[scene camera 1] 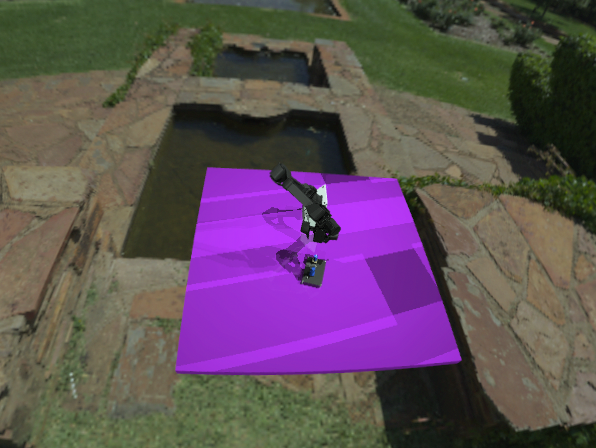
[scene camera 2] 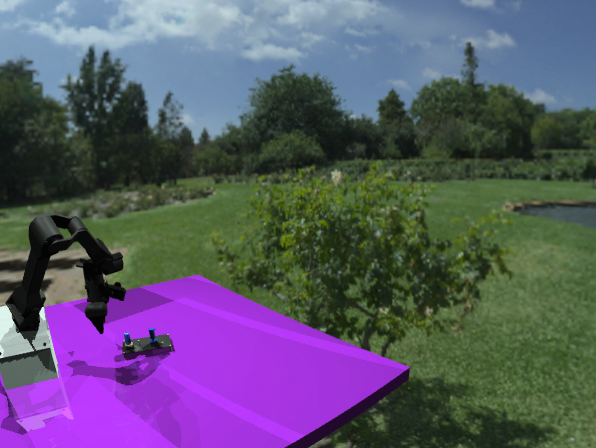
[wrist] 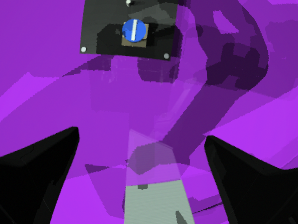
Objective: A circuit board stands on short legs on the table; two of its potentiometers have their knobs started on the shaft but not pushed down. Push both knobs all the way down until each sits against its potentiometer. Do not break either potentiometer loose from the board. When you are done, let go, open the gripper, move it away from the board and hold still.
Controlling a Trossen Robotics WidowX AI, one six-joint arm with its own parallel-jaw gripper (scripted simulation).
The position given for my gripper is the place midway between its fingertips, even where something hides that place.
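Note:
My gripper (scene camera 2: 102, 328) is also visible in the wrist view (wrist: 144, 138). It is my gripper that is open, and it holds nothing.

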